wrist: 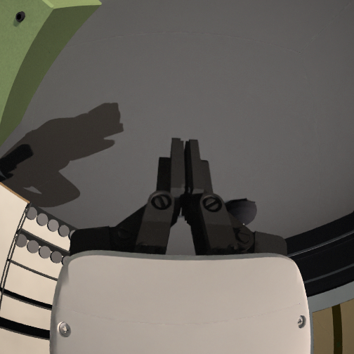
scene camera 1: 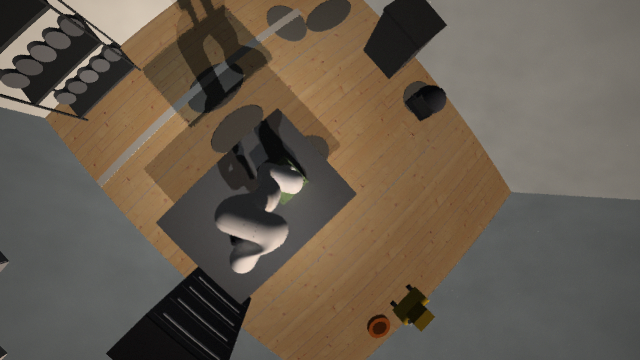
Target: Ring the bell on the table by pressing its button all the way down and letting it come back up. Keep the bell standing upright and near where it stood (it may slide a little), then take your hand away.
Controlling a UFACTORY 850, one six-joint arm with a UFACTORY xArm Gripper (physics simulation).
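The bell [wrist: 243,211] is a small dark rounded thing on the grey table [scene camera 1: 320,200] [wrist: 225,90]. In the wrist view it shows partly, just right of the gripper's right finger linkage, which hides the rest. My gripper [wrist: 181,154] is shut and empty, its two black fingertips together. In that view the tips point up, past the bell and to its left, above the table. Whether the gripper touches the bell cannot be told. In the scene view the white arm [scene camera 1: 252,225] covers the gripper; a small dark patch at its lower left cannot be told apart.
The arm's green base plate [scene camera 1: 286,199] [wrist: 30,60] stands on the table. A black drawer cabinet [scene camera 1: 150,332] [wrist: 325,267] is by the table's lower corner in the scene view. A shelf rack with round discs is at the upper left. The arm's shadow falls on the table.
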